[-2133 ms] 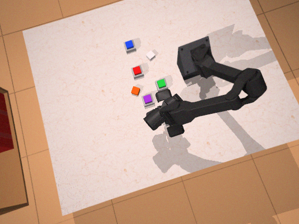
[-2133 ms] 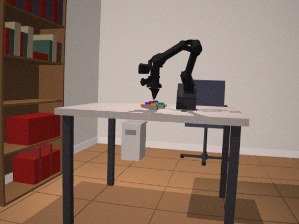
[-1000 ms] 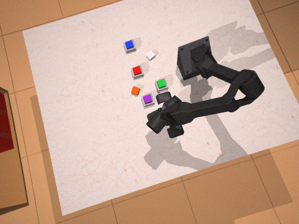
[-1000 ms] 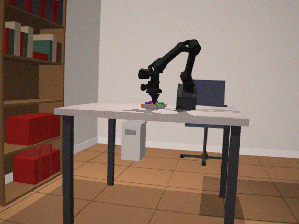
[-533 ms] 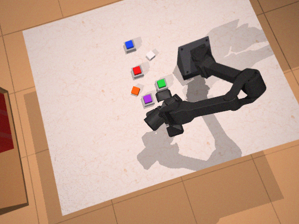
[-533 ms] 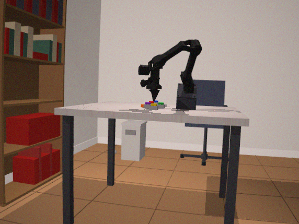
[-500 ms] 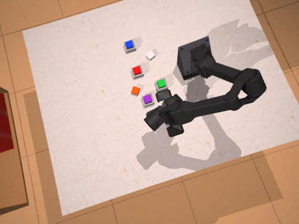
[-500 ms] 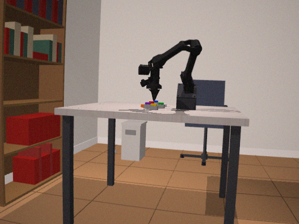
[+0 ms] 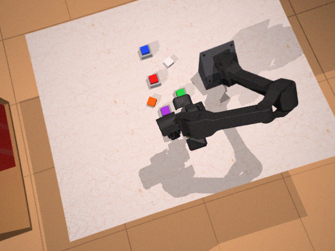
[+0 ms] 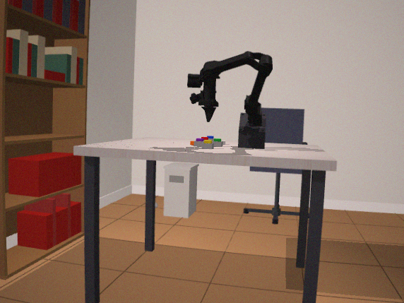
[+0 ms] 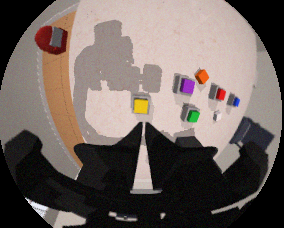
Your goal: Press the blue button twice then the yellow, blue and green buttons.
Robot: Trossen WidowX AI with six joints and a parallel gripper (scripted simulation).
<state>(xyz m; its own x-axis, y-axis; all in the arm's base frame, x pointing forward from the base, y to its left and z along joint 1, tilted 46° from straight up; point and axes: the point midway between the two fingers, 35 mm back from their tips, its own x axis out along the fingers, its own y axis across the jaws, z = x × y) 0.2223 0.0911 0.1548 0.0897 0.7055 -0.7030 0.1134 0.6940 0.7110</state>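
My gripper tip is now 10 mm short of the blue button, 400 mm to the left of it and 90 mm above it. From my gripper tip the other things lie so: purple button: 50 mm ahead, 120 mm to the right, 90 mm below; yellow button: 90 mm below; green button: 40 mm behind, 160 mm to the right, 90 mm below.
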